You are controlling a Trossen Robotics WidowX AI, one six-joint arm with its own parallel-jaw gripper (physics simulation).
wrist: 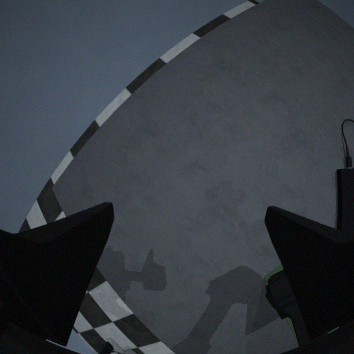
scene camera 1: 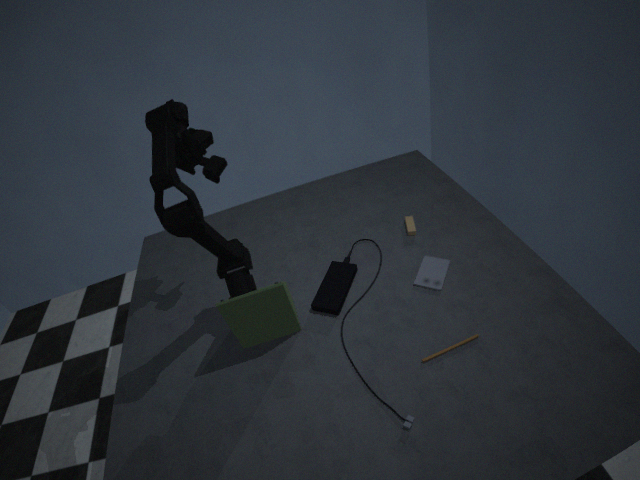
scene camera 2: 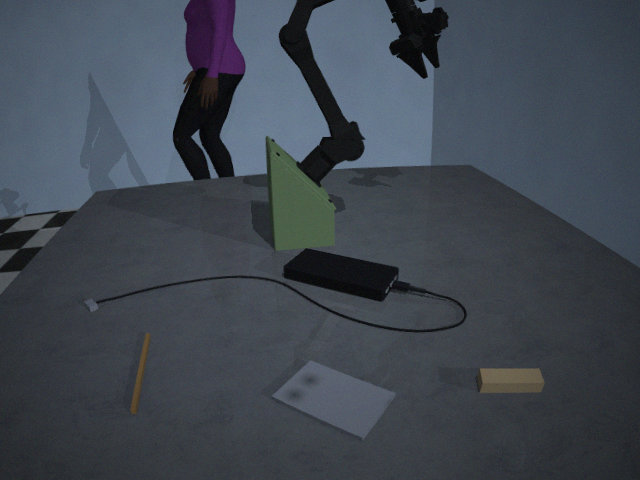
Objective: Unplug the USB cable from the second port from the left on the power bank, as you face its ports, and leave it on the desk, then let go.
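Pixels of known places: gripper, between the fingertips: (wrist: 192, 213) (scene camera 1: 206, 177) (scene camera 2: 431, 72); arm's base, origin of its link: (scene camera 1: 243, 295) (scene camera 2: 307, 174).
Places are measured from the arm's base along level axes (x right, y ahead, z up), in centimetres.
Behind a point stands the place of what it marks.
Note:
The black power bank (scene camera 1: 334, 287) {x -2.8, y 24.2, z -9.4 cm} (scene camera 2: 338, 273) {x -3.4, y 26.6, z -9.3 cm} (wrist: 346, 200) {x -6.2, y 23.0, z -9.3 cm} lies flat on the desk. The black USB cable's plug (scene camera 1: 347, 259) {x -13.3, y 30.5, z -10.0 cm} (scene camera 2: 402, 285) {x -13.2, y 30.6, z -10.0 cm} (wrist: 348, 162) {x -13.1, y 29.6, z -10.1 cm} sits in its port end, with a pale port showing on either side in scene camera 2; the exact port count is hard to tell. The cable (scene camera 1: 341, 330) {x 11.0, y 22.9, z -11.1 cm} (scene camera 2: 237, 276) {x 13.8, y 22.6, z -11.2 cm} loops round beside the bank to a small pale connector (scene camera 1: 408, 422) {x 39.2, y 31.4, z -10.5 cm} (scene camera 2: 90, 304) {x 38.7, y 32.2, z -10.5 cm} lying on the desk. My gripper (scene camera 1: 205, 176) {x -28.0, y -3.9, z 22.3 cm} (scene camera 2: 431, 72) {x -28.0, y -3.9, z 22.3 cm} (wrist: 192, 213) {x -28.0, y -3.9, z 22.3 cm} is open and empty, high above the desk and well away from the plug.
The arm stands on a green wedge base (scene camera 1: 261, 315) {x 8.0, y 4.5, z -0.5 cm} (scene camera 2: 302, 222) {x 1.8, y 11.9, z -6.1 cm} beside the power bank. A pale flat card (scene camera 1: 433, 272) {x 0.5, y 53.1, z -10.9 cm} (scene camera 2: 336, 397) {x -0.1, y 53.3, z -10.9 cm}, a tan block (scene camera 1: 409, 225) {x -21.0, y 54.0, z -9.9 cm} (scene camera 2: 510, 380) {x -21.2, y 55.4, z -9.9 cm} and an orange stick (scene camera 1: 449, 348) {x 25.0, y 46.9, z -10.9 cm} (scene camera 2: 140, 373) {x 24.6, y 48.5, z -10.9 cm} lie on the desk. A person (scene camera 2: 214, 46) stands behind the desk.

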